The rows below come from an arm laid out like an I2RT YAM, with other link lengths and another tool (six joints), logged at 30 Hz.
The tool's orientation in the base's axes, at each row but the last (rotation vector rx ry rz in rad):
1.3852 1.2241 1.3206
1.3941 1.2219 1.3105
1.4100 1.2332 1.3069
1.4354 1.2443 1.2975
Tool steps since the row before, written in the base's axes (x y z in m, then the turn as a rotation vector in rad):
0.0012 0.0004 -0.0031 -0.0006 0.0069 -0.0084
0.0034 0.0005 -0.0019 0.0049 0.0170 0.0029
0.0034 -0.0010 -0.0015 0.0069 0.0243 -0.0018
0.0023 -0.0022 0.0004 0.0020 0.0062 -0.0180
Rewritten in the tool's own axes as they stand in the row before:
-0.0002 -0.0030 0.0015 0.0054 -0.0095 0.0005
0.0001 -0.0016 0.0036 0.0171 0.0005 0.0053
-0.0013 -0.0009 0.0035 0.0234 -0.0051 0.0081
-0.0021 0.0011 0.0021 0.0028 -0.0183 0.0047

